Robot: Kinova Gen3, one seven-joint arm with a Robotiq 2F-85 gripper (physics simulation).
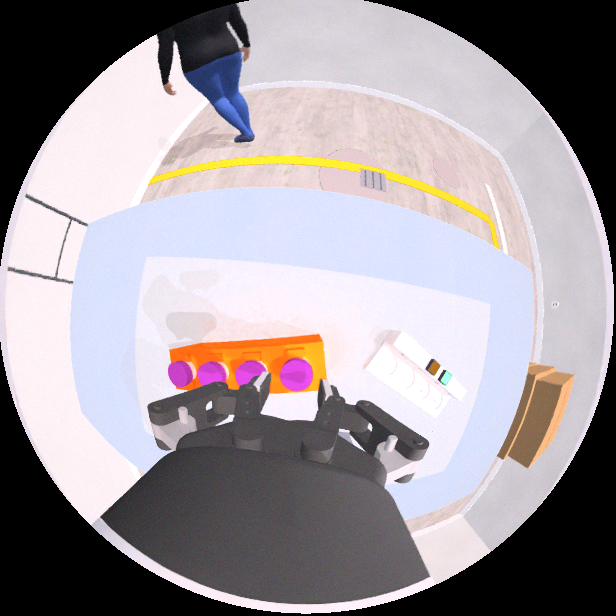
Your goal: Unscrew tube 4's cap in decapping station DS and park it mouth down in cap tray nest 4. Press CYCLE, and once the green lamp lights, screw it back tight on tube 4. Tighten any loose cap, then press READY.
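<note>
An orange decapping station (247, 359) holds a row of tubes with magenta caps. The rightmost magenta cap (296, 374) sits just beyond and between my fingertips. My gripper (294, 386) is open and empty, hovering above that cap, fingers apart on either side of it. A white cap tray (414, 373) with shallow round nests lies to the right, tilted; an orange button (433, 364) and a cyan button (445, 377) sit on its far edge. I cannot tell which tube is number 4.
The station and tray rest on a white mat on a pale blue table. A person (215, 63) in a black top and blue trousers walks on the wooden floor beyond a yellow line (321, 166). A tan box (537, 422) stands off the table's right edge.
</note>
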